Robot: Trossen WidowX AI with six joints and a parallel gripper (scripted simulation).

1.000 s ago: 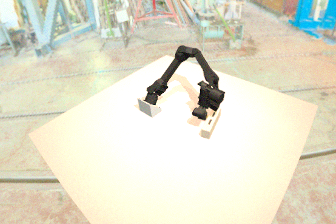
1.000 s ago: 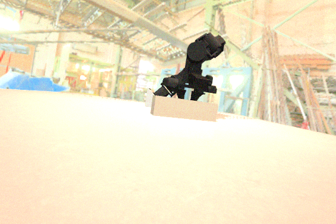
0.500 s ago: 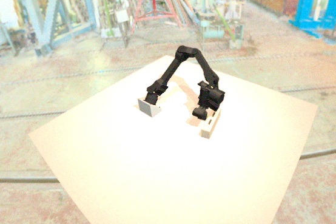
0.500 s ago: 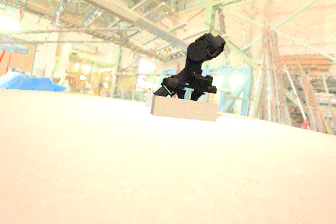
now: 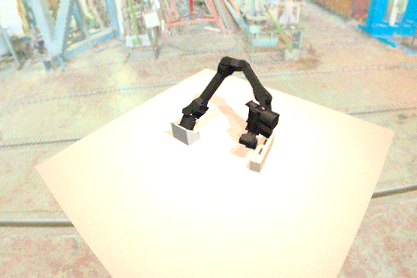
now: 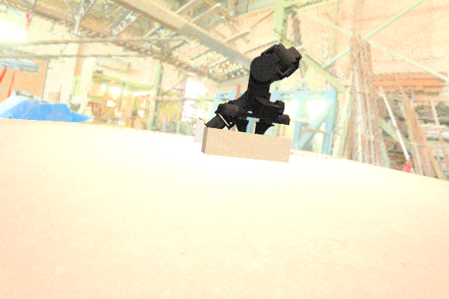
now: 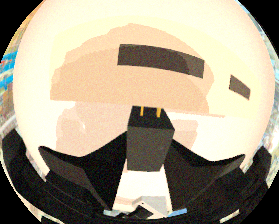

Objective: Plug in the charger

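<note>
Right now my gripper tip is 20 mm short of the dark charger and 10 mm below it.
</note>
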